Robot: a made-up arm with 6 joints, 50 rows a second.
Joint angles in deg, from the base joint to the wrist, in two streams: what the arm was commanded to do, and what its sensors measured. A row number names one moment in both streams.
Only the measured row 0 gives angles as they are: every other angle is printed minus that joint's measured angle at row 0.
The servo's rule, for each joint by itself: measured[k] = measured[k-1] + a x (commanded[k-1-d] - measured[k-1]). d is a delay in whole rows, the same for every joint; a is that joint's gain. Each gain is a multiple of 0.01, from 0.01 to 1. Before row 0 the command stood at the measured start. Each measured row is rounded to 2 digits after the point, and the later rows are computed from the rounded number. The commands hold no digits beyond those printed.
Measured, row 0:
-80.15 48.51 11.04 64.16 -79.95 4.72
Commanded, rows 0 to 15:
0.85 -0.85 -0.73 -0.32 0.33 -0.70
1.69 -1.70 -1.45 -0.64 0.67 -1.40
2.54 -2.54 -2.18 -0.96 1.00 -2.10
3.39 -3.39 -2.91 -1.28 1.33 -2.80
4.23 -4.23 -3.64 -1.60 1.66 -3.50
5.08 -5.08 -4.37 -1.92 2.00 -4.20
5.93 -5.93 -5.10 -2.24 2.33 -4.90
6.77 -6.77 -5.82 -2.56 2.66 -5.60
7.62 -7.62 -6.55 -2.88 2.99 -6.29
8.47 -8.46 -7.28 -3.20 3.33 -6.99
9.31 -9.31 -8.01 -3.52 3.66 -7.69
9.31 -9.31 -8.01 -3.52 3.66 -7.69
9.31 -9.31 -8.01 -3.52 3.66 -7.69
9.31 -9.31 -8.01 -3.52 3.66 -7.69
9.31 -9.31 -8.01 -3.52 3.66 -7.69
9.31 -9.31 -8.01 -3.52 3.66 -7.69
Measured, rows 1 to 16:
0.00 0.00 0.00 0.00 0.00 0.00
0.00 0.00 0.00 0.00 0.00 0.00
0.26 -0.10 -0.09 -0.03 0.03 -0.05
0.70 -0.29 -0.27 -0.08 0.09 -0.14
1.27 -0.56 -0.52 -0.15 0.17 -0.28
1.93 -0.90 -0.83 -0.24 0.27 -0.46
2.64 -1.30 -1.20 -0.35 0.40 -0.67
3.40 -1.75 -1.61 -0.48 0.54 -0.92
4.18 -2.25 -2.06 -0.62 0.70 -1.20
4.98 -2.79 -2.55 -0.78 0.88 -1.51
5.80 -3.37 -3.07 -0.95 1.07 -1.84
6.63 -3.98 -3.62 -1.13 1.27 -2.20
7.46 -4.62 -4.19 -1.32 1.49 -2.58
8.03 -5.18 -4.69 -1.50 1.69 -2.94
8.43 -5.68 -5.12 -1.66 1.87 -3.27
8.70 -6.12 -5.50 -1.81 2.03 -3.58
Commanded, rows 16 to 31:
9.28 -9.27 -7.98 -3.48 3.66 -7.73
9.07 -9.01 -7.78 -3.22 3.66 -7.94
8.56 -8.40 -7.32 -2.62 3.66 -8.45
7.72 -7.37 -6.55 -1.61 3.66 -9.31
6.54 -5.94 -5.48 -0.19 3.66 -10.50
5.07 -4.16 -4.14 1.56 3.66 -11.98
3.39 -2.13 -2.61 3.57 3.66 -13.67
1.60 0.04 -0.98 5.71 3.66 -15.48
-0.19 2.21 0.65 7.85 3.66 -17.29
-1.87 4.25 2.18 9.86 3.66 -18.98
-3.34 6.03 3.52 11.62 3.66 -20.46
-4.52 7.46 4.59 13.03 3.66 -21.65
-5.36 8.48 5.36 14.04 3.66 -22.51
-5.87 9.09 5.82 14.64 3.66 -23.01
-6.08 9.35 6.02 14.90 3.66 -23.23
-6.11 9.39 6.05 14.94 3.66 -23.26
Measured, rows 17 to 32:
8.89 -6.50 -5.83 -1.95 2.18 -3.87
9.02 -6.84 -6.11 -2.08 2.31 -4.14
9.10 -7.13 -6.35 -2.19 2.43 -4.39
9.09 -7.36 -6.54 -2.27 2.54 -4.64
8.93 -7.48 -6.64 -2.30 2.64 -4.91
8.55 -7.47 -6.63 -2.24 2.73 -5.22
7.93 -7.29 -6.48 -2.08 2.81 -5.59
7.04 -6.91 -6.18 -1.79 2.89 -6.04
5.91 -6.34 -5.72 -1.36 2.96 -6.57
4.57 -5.57 -5.10 -0.79 3.02 -7.19
3.09 -4.64 -4.35 -0.10 3.08 -7.90
1.55 -3.57 -3.50 0.70 3.13 -8.68
0.03 -2.42 -2.59 1.57 3.18 -9.50
-1.38 -1.23 -1.66 2.49 3.22 -10.35
-2.61 -0.06 -0.75 3.41 3.26 -11.20
-3.62 1.04 0.10 4.31 3.30 -12.03

